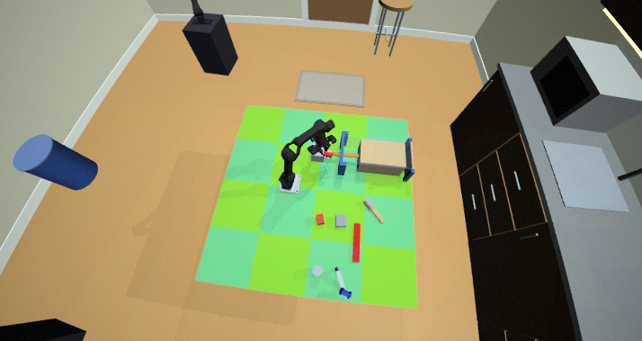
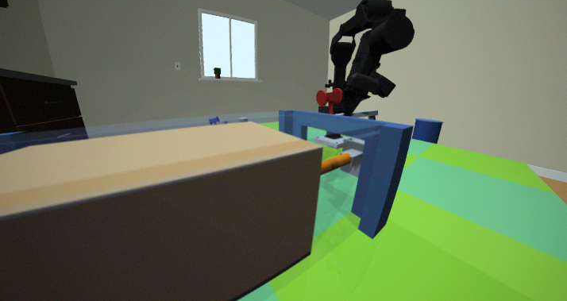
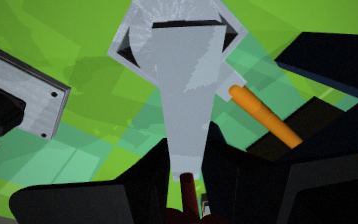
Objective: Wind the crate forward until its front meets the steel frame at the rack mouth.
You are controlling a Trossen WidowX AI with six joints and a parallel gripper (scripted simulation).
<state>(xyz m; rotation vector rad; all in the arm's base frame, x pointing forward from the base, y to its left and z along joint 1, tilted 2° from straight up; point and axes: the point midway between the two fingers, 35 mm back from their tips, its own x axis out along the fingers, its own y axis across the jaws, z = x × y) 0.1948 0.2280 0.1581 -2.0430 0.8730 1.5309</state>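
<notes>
My gripper tip is now 20 mm below the red-knobbed crank handle. The rest, counted from my gripper tip: blue steel frame: 110 mm ahead, 60 mm to the left, 40 mm below; then grey winch: 110 mm below, 60 mm behind, 40 mm to the left; then red knob: 40 mm above, 30 mm to the right, 30 mm ahead.
</notes>
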